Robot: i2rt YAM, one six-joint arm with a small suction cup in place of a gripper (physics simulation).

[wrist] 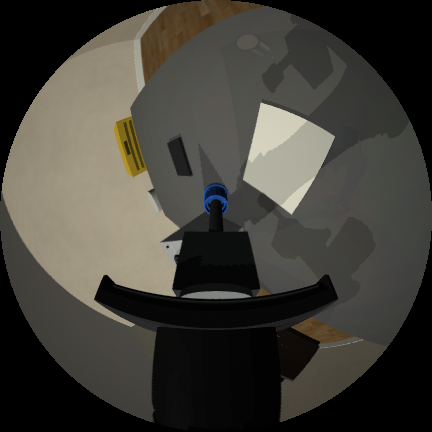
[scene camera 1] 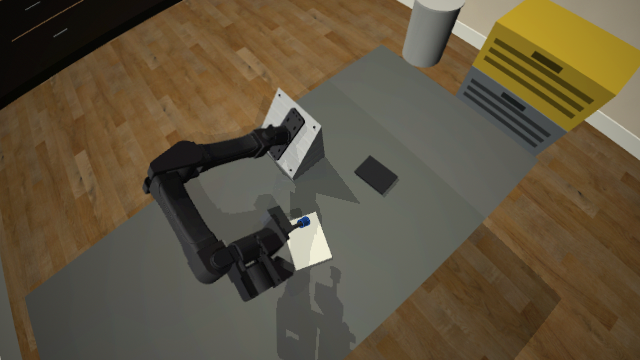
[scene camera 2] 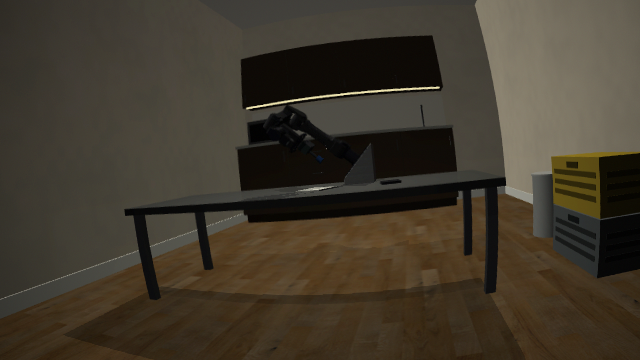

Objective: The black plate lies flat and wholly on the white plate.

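Where they show: end effector, tool point: [wrist: 215, 193] [scene camera 1: 306, 221] [scene camera 2: 321, 161]; arm's base, origin of the base link: [scene camera 1: 285, 135] [scene camera 2: 358, 161].
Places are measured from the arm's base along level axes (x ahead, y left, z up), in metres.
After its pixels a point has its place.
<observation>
The black plate [scene camera 1: 376, 175] {x 0.279, y 0.189, z -0.097 m} [scene camera 2: 390, 181] {x 0.333, y 0.199, z -0.097 m} [wrist: 180, 156] {x 0.281, y 0.168, z -0.097 m} lies flat on the grey table, apart from the white plate. The white plate [scene camera 1: 312, 247] {x 0.353, y -0.139, z -0.101 m} [scene camera 2: 316, 189] {x 0.382, y -0.126, z -0.101 m} [wrist: 287, 155] {x 0.331, y -0.153, z -0.101 m} lies flat on the table; in scene camera 1 the arm hides part of it, and shadow falls across it. My gripper, a blue suction cup [scene camera 1: 304, 222] [scene camera 2: 319, 159] [wrist: 216, 199] {x 0.302, y -0.112, z 0.020 m}, is open with nothing on it. It hangs well above the table, tilted, and overlaps the white plate's far edge in scene camera 1.
The arm is mounted on a slanted white wedge [scene camera 1: 311, 145] {x 0.104, y 0.042, z 0.026 m} [scene camera 2: 365, 167] {x 0.103, y 0.052, z -0.031 m} between and behind the plates. Beyond the table [scene camera 1: 425, 125] {x 0.227, y 0.487, z -0.107 m} [scene camera 2: 210, 202] {x 0.616, y -0.547, z -0.107 m} stand a grey-white cylinder [scene camera 1: 432, 35] [scene camera 2: 542, 205] and a yellow crate [scene camera 1: 575, 50] [scene camera 2: 575, 185] stacked on a grey crate [scene camera 1: 505, 112] [scene camera 2: 575, 235].
</observation>
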